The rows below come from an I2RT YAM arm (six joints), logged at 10 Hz.
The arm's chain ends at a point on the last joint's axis. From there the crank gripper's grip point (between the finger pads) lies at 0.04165 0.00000 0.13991 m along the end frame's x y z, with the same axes.
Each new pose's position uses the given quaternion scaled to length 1; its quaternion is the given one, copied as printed.
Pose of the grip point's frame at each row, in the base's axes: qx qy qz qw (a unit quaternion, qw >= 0); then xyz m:
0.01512 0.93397 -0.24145 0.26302 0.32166 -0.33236 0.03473
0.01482 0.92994 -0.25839 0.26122 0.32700 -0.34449 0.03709
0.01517 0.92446 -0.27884 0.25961 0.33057 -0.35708 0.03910
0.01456 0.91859 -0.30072 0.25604 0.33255 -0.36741 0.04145
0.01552 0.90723 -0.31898 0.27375 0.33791 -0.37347 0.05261
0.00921 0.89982 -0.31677 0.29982 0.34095 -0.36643 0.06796
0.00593 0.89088 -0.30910 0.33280 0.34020 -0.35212 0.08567
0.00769 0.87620 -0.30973 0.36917 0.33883 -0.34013 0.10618
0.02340 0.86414 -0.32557 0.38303 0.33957 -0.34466 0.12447
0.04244 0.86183 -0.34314 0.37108 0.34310 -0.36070 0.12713
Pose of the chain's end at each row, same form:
0.01512 0.93397 -0.24145 0.26302 0.28981 -0.26403 0.15974
0.01482 0.92994 -0.25839 0.26122 0.29605 -0.27170 0.15978
0.01517 0.92446 -0.27884 0.25961 0.30061 -0.27899 0.15874
0.01456 0.91859 -0.30072 0.25604 0.30413 -0.28377 0.15767
0.01552 0.90723 -0.31898 0.27375 0.30519 -0.28520 0.16418
0.00921 0.89982 -0.31677 0.29982 0.30043 -0.27868 0.17735
0.00593 0.89088 -0.30910 0.33280 0.29017 -0.26638 0.19270
0.00769 0.87620 -0.30973 0.36917 0.27928 -0.25443 0.20825
0.02340 0.86414 -0.32557 0.38303 0.27847 -0.25472 0.22187
0.04244 0.86183 -0.34314 0.37108 0.28772 -0.26598 0.22341

